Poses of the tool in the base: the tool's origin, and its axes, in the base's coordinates. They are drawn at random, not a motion.
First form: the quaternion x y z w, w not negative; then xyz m.
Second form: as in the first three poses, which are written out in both.
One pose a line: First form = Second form
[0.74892, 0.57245, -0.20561, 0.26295, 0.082, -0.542, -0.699] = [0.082, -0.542, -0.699, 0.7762, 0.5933, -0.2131, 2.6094]
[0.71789, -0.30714, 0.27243, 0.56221, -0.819, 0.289, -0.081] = [-0.819, 0.289, -0.081, 0.8681, -0.3714, 0.3294, 1.9475]
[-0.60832, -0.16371, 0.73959, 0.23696, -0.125, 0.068, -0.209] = [-0.125, 0.068, -0.209, -0.6262, -0.1685, 0.7613, 2.6631]
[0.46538, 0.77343, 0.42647, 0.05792, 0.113, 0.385, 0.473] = [0.113, 0.385, 0.473, 0.4662, 0.7747, 0.4272, 3.0257]
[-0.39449, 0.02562, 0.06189, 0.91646, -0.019, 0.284, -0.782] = [-0.019, 0.284, -0.782, -0.9859, 0.0640, 0.1547, 0.8233]
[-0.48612, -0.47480, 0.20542, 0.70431, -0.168, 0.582, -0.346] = [-0.168, 0.582, -0.346, -0.6848, -0.6688, 0.2894, 1.5787]
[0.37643, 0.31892, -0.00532, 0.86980, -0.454, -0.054, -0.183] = [-0.454, -0.054, -0.183, 0.7629, 0.6464, -0.0108, 1.0320]
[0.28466, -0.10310, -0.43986, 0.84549, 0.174, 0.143, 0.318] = [0.174, 0.143, 0.318, 0.5331, -0.1931, -0.8237, 1.1266]
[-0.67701, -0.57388, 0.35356, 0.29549, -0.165, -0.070, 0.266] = [-0.165, -0.070, 0.266, -0.7087, -0.6007, 0.3701, 2.5417]
